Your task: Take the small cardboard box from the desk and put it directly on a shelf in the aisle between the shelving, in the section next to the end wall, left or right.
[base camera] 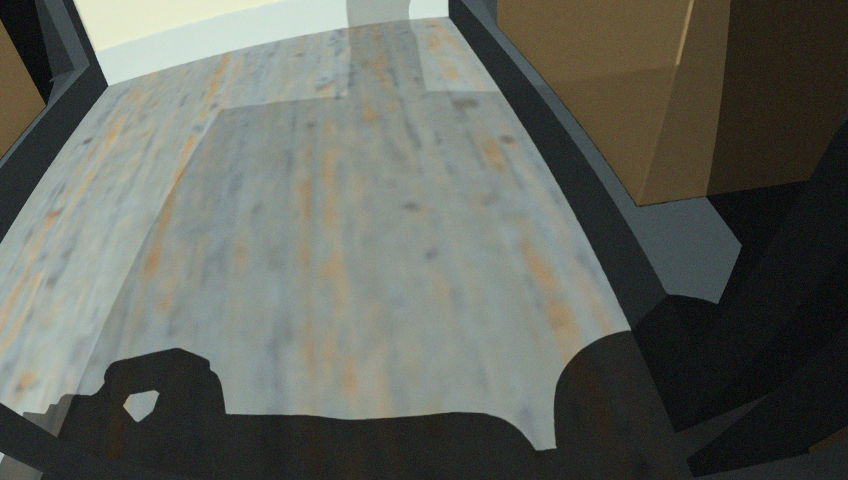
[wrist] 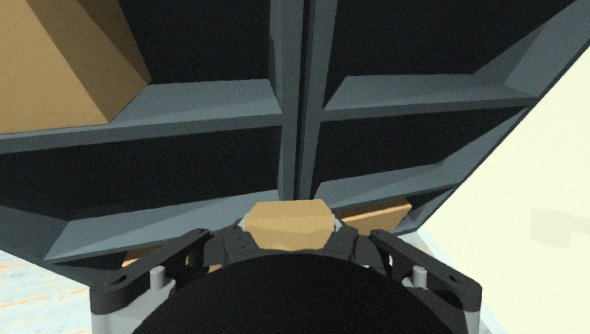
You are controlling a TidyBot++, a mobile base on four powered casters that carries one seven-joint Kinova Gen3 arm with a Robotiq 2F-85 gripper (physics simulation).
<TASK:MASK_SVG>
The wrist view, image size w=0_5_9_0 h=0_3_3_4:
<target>gripper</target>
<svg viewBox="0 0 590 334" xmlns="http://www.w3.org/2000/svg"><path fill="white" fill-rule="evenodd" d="M89 289L92 334L478 334L483 290L482 286L474 279L382 229L371 230L370 236L360 235L357 228L347 226L343 220L337 219L333 213L334 232L332 232L322 249L296 251L260 249L250 232L244 231L244 219L249 214L247 213L244 218L237 219L233 225L222 228L221 234L209 235L209 229L205 228L191 230L100 279ZM222 264L222 268L206 274L210 270L210 266Z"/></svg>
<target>small cardboard box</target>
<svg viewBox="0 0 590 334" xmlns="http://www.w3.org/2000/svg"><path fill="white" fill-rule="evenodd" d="M334 215L322 199L257 202L244 219L244 231L250 232L260 249L286 251L322 249L332 232L334 232Z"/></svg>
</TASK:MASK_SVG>
